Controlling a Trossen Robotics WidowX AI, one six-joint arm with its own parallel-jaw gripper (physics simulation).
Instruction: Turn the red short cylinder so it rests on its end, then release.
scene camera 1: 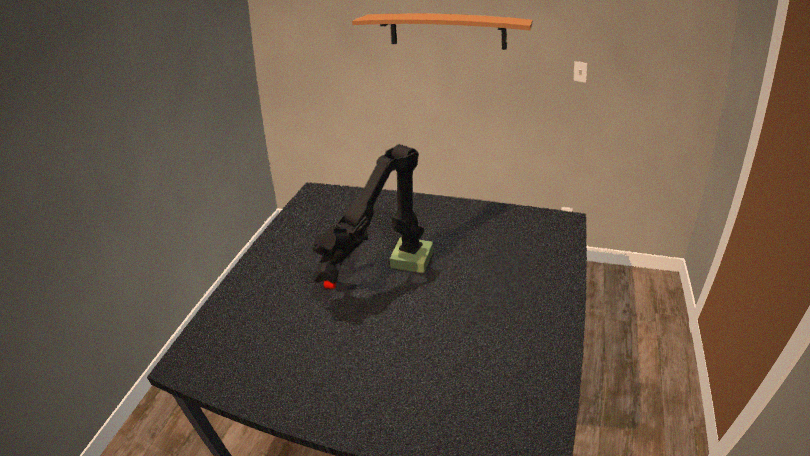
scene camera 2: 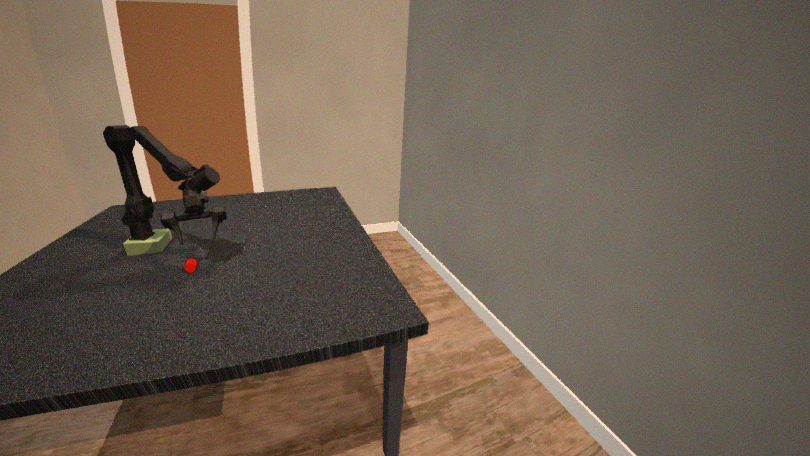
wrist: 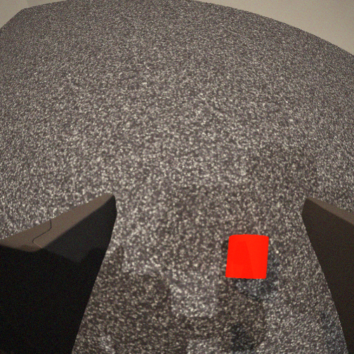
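The red short cylinder (scene camera 1: 329,284) (scene camera 2: 190,265) (wrist: 247,256) lies on its side on the dark table. In the wrist view its side shows as a nearly square red patch. My gripper (scene camera 1: 326,277) (scene camera 2: 198,241) (wrist: 214,206) is wide open and empty, pointing down above the table. In the wrist view the cylinder shows between the two fingers, nearer the right finger and apart from both. In scene camera 2 the fingertips are above and behind the cylinder. In scene camera 1 the gripper is right behind the cylinder and may cover part of it.
The arm stands on a green base block (scene camera 1: 409,261) (scene camera 2: 141,246) on the dark table (scene camera 1: 481,339) (scene camera 2: 283,294). The arm's shadow falls on the table near the cylinder. An orange shelf (scene camera 1: 442,20) is on the wall behind, high above the table.
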